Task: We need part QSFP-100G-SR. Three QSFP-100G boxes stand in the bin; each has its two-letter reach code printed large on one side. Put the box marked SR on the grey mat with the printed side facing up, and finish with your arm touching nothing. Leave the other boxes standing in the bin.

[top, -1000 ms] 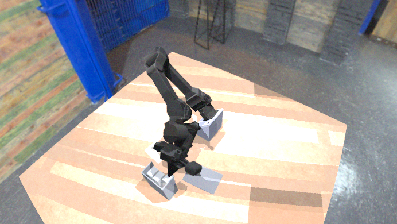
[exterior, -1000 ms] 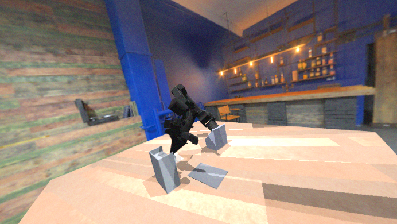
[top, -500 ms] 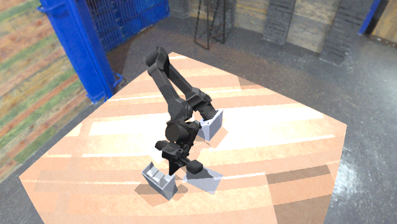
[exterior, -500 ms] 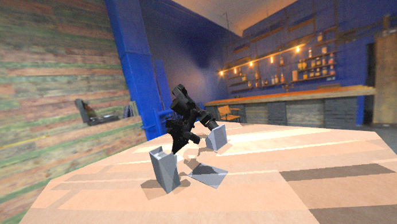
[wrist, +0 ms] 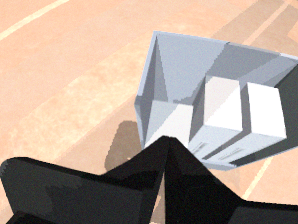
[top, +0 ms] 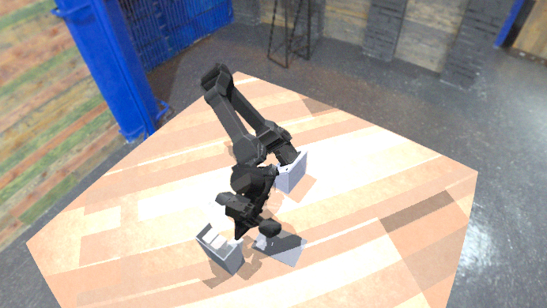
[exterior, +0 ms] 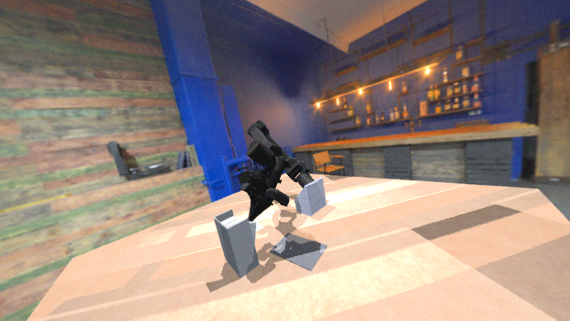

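Now: the SR box 6 cm below my gripper tip, 2 cm ahead of it and 1 cm to the right of it. Round my gripper tip: grey mat (12 cm below, 9 cm behind, 8 cm to the left); then flat white item (17 cm to the right, 12 cm below, 9 cm behind).
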